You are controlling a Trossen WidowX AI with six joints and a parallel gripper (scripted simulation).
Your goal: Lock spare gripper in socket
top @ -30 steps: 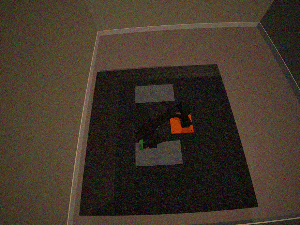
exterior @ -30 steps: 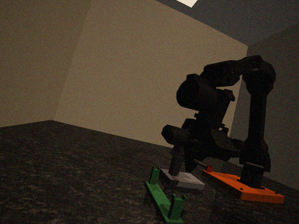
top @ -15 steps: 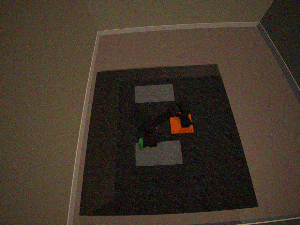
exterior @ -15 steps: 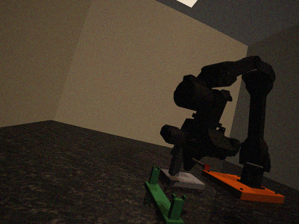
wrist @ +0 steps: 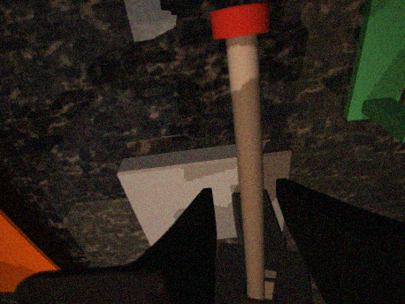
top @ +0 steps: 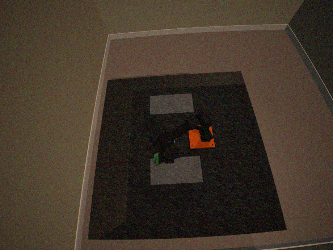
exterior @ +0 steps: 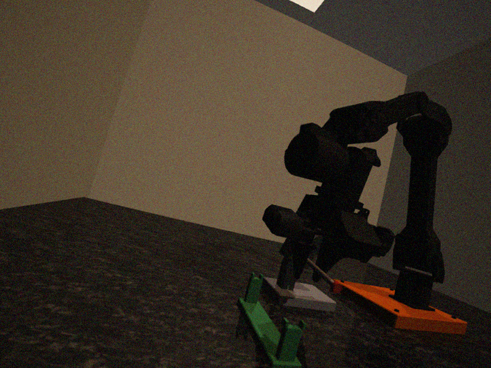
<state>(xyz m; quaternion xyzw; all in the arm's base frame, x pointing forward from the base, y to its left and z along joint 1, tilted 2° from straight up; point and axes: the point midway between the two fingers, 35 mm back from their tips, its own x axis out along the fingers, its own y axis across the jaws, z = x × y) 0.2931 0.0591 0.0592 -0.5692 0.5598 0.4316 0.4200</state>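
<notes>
The grey socket is 10 mm behind my gripper tip and 40 mm to the right of it. The rest, counted from my gripper tip: green rack (90 mm ahead, 80 mm to the left, 20 mm below); spare gripper (10 mm behind, 40 mm to the right, 80 mm above).
</notes>
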